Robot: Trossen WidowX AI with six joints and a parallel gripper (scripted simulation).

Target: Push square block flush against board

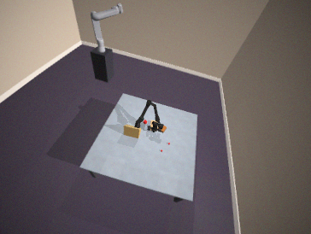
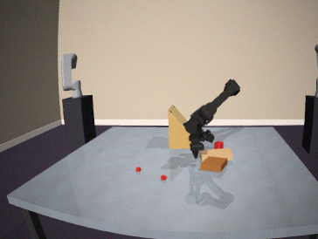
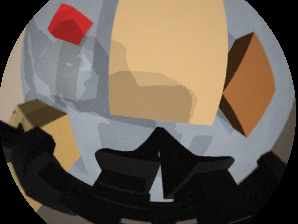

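My gripper tip is 160 mm past the red cube, 110 mm to the right of it and 10 mm below it. Round my gripper tip: tan board: 100 mm to the left, 20 mm behind, 10 mm above; brown square block: 100 mm to the left, 100 mm ahead, 10 mm above.
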